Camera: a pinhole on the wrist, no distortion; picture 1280 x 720 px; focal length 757.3 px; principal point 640.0 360.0 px. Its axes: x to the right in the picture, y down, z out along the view. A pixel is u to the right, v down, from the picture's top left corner.
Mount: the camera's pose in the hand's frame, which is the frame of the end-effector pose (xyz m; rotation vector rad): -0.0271 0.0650 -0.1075 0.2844 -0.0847 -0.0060
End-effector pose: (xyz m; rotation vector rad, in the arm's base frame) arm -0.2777 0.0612 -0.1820 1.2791 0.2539 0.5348
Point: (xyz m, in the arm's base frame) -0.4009 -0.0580 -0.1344
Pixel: 111.5 512.0
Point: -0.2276 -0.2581 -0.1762
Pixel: 538.6 336.5
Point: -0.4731 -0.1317 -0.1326
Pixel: outside the picture
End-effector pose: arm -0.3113 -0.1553 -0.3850 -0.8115 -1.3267 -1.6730
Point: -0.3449 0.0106 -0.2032
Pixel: 1132.9 504.0
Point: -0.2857 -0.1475 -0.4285
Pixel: 551.5 171.3
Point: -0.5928 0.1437 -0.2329
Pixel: 1055.5 125.9
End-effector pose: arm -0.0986 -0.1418 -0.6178 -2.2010 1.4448 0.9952
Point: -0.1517 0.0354 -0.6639
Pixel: 515.0 308.1
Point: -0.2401 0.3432 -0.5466
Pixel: 70.4 326.2
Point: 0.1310 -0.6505 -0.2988
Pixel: behind the camera
